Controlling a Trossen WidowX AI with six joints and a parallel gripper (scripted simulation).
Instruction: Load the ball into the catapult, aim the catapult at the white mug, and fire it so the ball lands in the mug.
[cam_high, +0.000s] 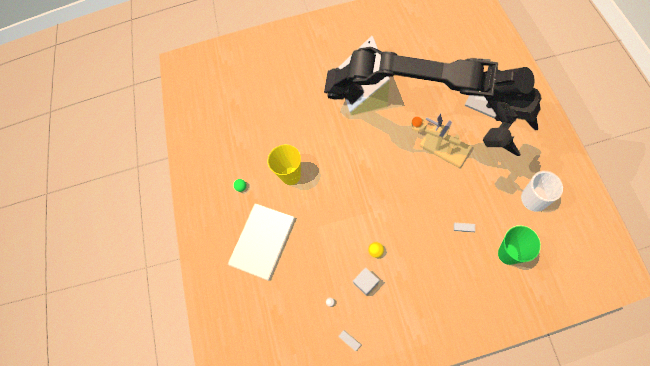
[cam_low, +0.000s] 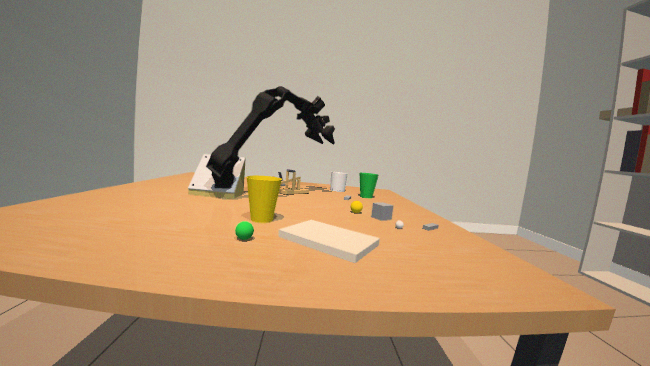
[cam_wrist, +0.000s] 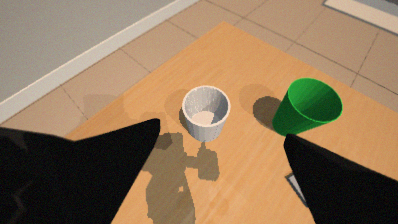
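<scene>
My gripper tip is 25 cm past the orange ball, 19 cm above it and 18 cm to the left of it. Round my gripper tip: green cup: 22 cm below, 21 cm ahead, 8 cm to the right; then white mug: 22 cm below, 8 cm ahead, 7 cm to the left; then wooden catapult: 20 cm below, 20 cm behind, 13 cm to the right.
</scene>
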